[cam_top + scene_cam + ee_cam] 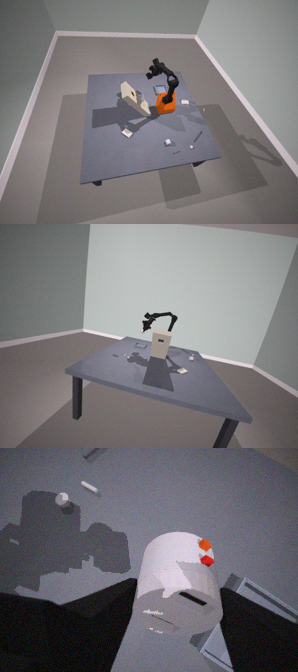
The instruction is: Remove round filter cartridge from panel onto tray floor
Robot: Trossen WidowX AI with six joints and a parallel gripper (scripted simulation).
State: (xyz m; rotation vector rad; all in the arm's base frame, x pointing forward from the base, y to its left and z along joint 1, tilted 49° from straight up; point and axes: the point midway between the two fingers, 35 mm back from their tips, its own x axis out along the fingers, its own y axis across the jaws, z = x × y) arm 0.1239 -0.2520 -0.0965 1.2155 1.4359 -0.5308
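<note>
Right now my gripper tip is 18 cm past the shallow frame, 3 cm to the left of it and 25 cm above it. Round my gripper tip: white round filter cartridge (right at my gripper tip).
</note>
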